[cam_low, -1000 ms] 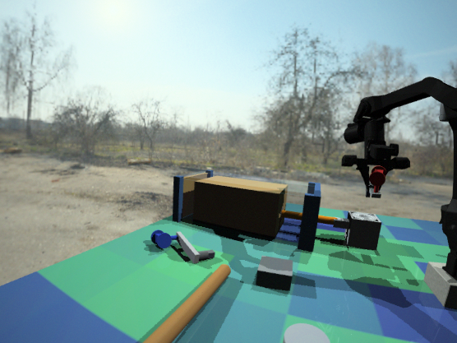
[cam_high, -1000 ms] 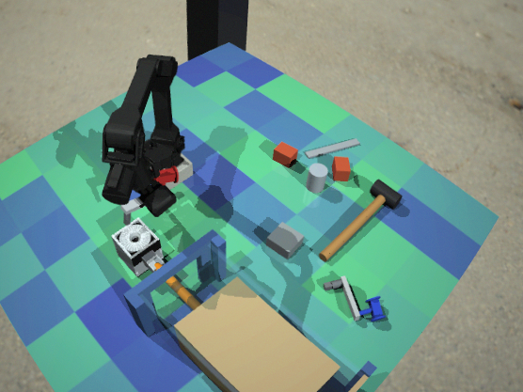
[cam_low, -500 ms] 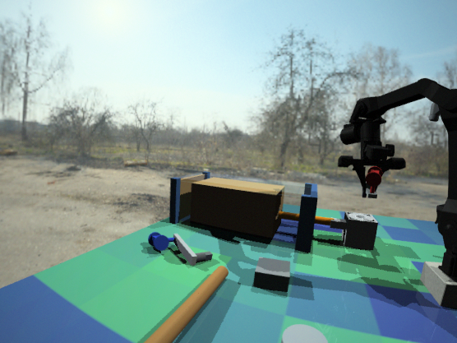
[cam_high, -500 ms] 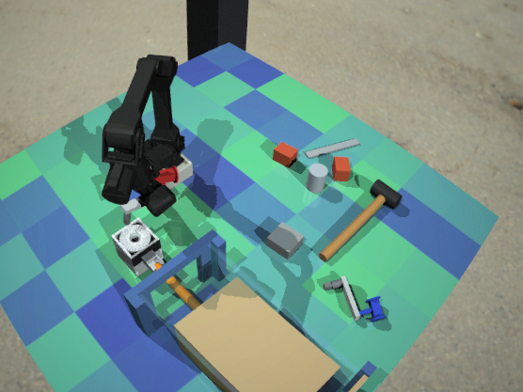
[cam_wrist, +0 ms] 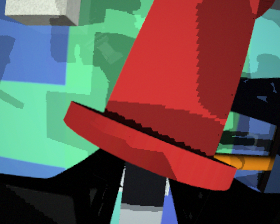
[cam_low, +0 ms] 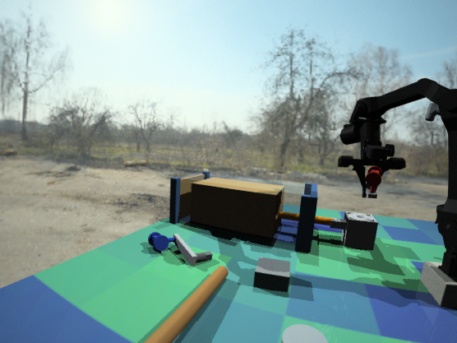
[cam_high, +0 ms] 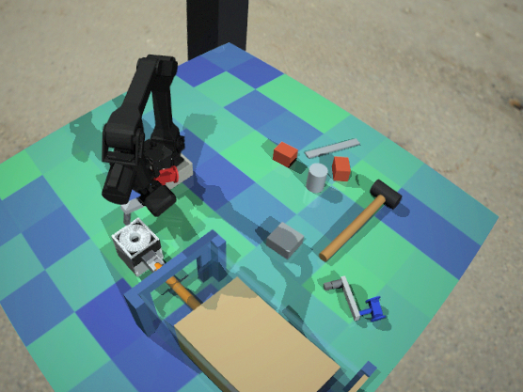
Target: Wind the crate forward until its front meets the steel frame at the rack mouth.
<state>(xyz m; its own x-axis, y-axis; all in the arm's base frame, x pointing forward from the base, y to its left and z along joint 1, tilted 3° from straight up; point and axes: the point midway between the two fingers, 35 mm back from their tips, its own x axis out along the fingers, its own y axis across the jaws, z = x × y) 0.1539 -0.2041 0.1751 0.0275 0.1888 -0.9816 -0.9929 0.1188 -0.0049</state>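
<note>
Right now my gripper tip is 2 cm below the red-knobbed crank. Also, from my gripper tip: grey winch: 2 cm behind, 7 cm to the right, 15 cm below; red knob: 1 cm ahead, 4 cm to the left, 4 cm above; blue frame: 15 cm ahead, 8 cm to the right, 8 cm below.
</note>
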